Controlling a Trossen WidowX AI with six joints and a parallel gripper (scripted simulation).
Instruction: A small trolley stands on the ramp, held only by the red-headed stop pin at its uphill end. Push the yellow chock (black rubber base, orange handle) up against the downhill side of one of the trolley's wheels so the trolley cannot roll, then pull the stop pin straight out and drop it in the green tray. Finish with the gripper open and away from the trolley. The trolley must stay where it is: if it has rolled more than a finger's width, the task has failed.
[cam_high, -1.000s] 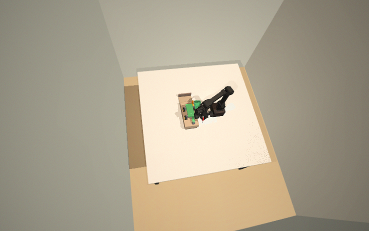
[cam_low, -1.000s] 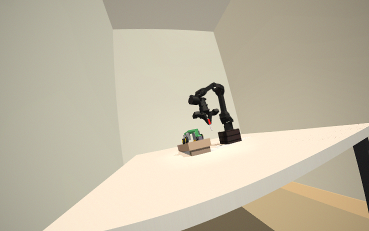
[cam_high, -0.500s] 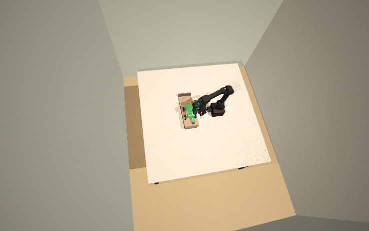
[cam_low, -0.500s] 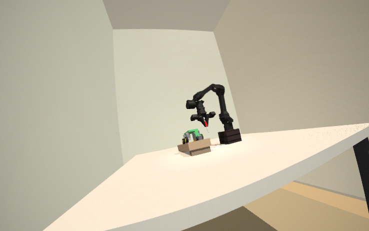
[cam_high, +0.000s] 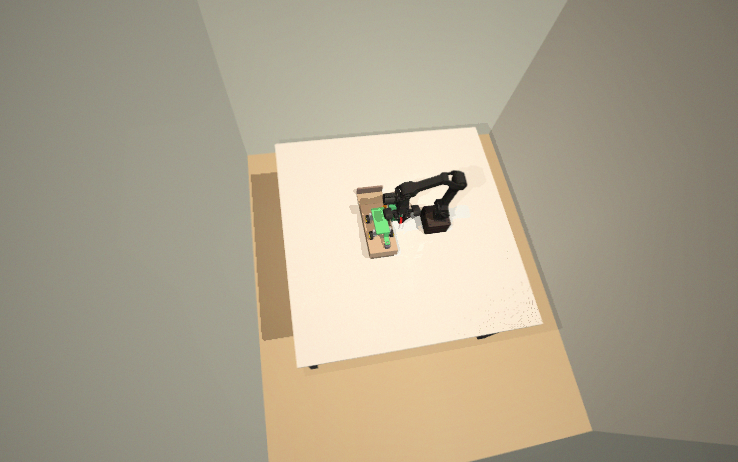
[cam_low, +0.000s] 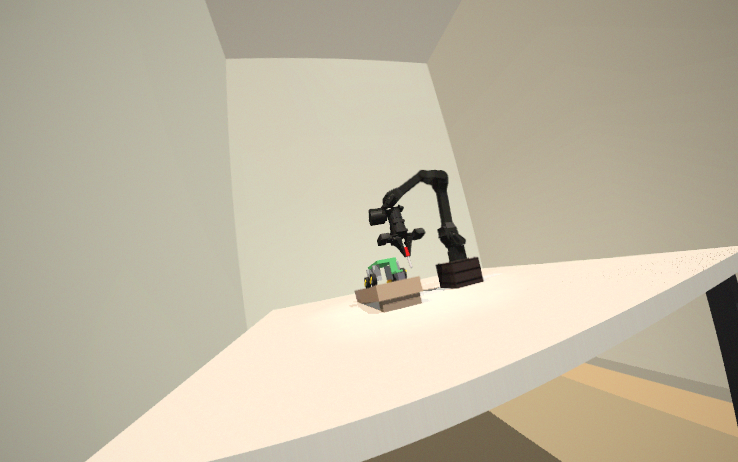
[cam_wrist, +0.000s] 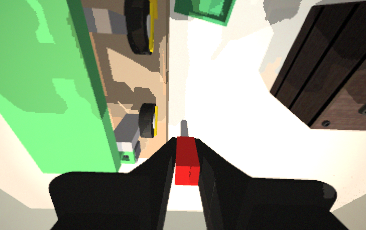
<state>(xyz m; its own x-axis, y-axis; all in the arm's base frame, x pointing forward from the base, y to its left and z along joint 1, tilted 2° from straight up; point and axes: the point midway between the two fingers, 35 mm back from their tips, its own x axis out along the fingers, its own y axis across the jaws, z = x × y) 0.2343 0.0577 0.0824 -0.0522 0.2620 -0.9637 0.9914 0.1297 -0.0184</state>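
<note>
The green tray is 160 mm below my gripper tip, 140 mm to the right of it and 10 mm behind it. Round my gripper tip: green trolley (100 mm ahead, 50 mm below, 10 mm to the right); then tan ramp (110 mm below, 100 mm ahead, 10 mm to the right); then red-headed stop pin (right at my gripper tip).
</note>
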